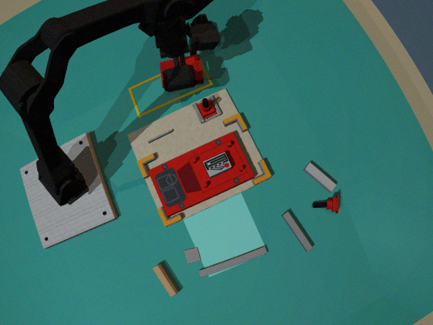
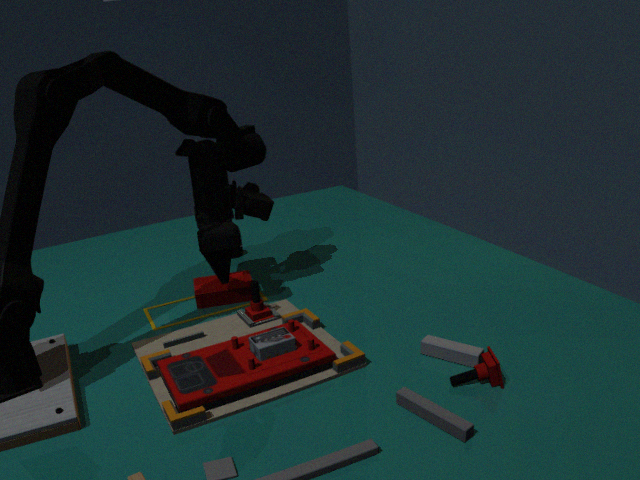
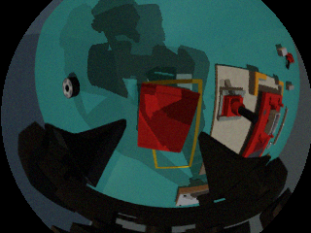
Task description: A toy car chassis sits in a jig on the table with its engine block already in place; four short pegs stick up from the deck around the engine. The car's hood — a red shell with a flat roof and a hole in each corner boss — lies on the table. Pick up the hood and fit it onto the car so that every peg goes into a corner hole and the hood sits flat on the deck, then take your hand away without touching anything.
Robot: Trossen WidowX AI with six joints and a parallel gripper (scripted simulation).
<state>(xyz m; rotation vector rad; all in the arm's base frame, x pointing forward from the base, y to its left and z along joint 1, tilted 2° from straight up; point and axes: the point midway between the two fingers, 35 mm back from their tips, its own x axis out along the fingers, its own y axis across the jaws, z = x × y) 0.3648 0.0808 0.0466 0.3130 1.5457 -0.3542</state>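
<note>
Right now my gripper tip is 3 cm above the red hood. Round my gripper tip: grey engine block: 6 cm behind, 23 cm to the right, 2 cm below; then long grey bar: 15 cm behind, 42 cm to the right, 4 cm below; then black wheel: 10 cm ahead, 15 cm to the left, 3 cm below.
</note>
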